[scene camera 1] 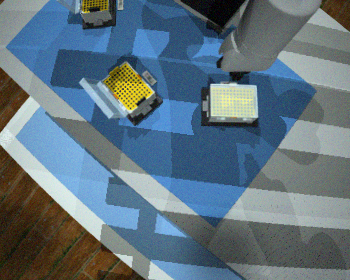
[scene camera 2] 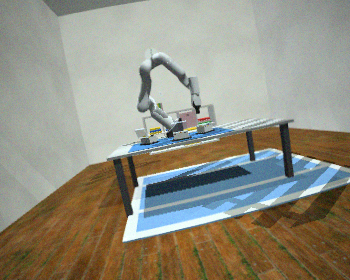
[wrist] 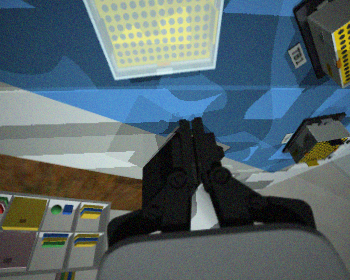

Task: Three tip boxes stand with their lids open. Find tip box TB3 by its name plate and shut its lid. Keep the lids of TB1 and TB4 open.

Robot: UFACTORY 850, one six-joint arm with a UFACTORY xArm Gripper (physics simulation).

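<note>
The right-hand tip box [scene camera 1: 233,102] [scene camera 2: 205,129] [wrist: 160,32] has its clear lid lying flat over the yellow tip grid; no readable name plate shows on it. TB1 [scene camera 1: 129,90] [scene camera 2: 181,135] [wrist: 330,45] stands in the middle, its lid [scene camera 1: 102,97] tipped open; its name plate [wrist: 297,56] reads TB1 in the wrist view. A third box [scene camera 1: 97,15] [scene camera 2: 149,140] [wrist: 320,139] stands at the far left with its lid [scene camera 1: 70,5] open; its plate is unreadable. My gripper [scene camera 1: 239,76] [scene camera 2: 197,111] [wrist: 191,130] is shut and empty, above the table at the right-hand box's back side, apart from the lid.
A divided rack [wrist: 107,235] [scene camera 2: 212,111] holding coloured items stands at the back. The boxes stand on the blue part of the table top [scene camera 1: 200,160]. The arm's base [scene camera 1: 210,10] is behind them, near the top edge of scene camera 1.
</note>
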